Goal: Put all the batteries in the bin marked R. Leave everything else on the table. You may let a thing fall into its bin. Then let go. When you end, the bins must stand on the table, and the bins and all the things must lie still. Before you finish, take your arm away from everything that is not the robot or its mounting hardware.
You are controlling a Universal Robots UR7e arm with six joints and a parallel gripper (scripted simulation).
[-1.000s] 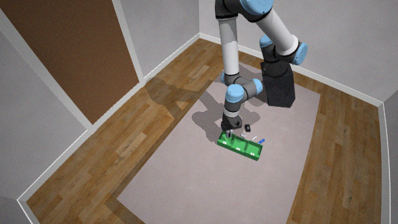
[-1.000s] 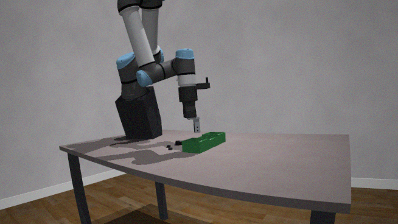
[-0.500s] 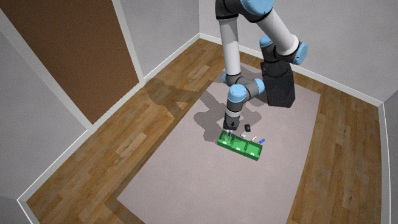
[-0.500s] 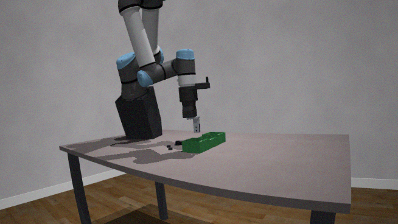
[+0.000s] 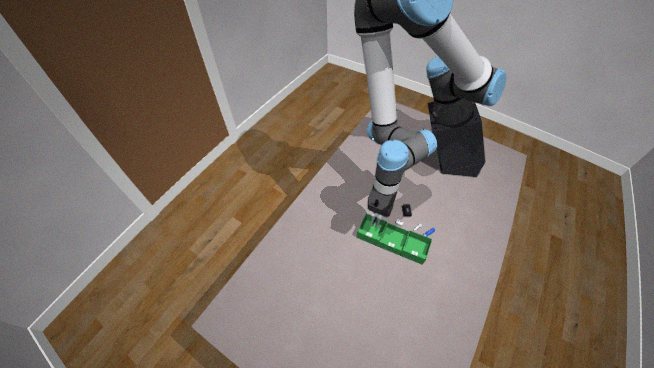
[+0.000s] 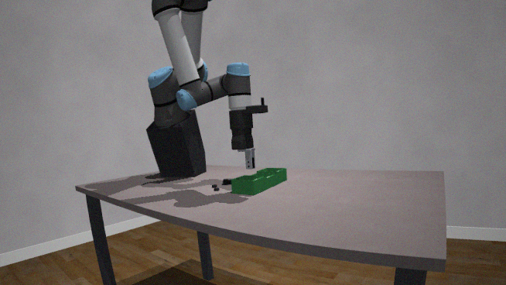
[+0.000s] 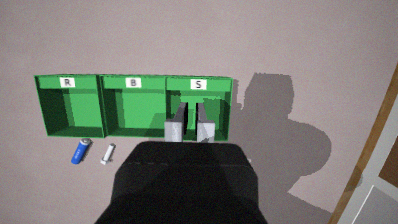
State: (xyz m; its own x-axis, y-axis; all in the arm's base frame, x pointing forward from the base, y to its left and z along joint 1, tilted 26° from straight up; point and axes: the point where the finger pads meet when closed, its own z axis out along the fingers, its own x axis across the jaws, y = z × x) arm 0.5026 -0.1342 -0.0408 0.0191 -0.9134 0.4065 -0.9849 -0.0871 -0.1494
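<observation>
Right now the green bin row is 10 mm behind my hand, 80 mm to the left of it and 70 mm below it. From my hand the other things lie so: black 9 V battery 160 mm behind, 80 mm to the left, 80 mm below; small white clip 90 mm behind, 70 mm to the left, 90 mm below; white bolt 100 mm behind, 140 mm to the left, 90 mm below.
</observation>
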